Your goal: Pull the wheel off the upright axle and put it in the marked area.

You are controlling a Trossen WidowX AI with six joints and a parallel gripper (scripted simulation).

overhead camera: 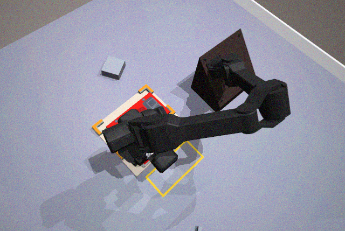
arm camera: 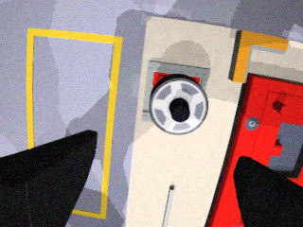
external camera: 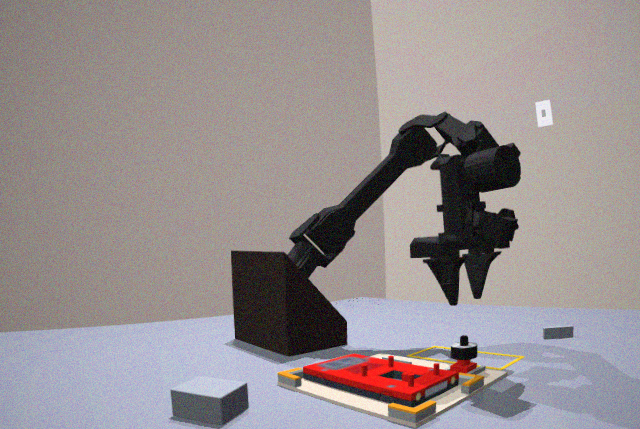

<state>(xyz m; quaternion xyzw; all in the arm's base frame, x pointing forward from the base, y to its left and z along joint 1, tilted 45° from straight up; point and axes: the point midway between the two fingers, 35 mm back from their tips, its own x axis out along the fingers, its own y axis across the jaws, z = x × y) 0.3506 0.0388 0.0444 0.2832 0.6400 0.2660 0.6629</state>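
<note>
The wheel lies 10 mm to the right of my gripper tip and 70 mm below it.
</note>
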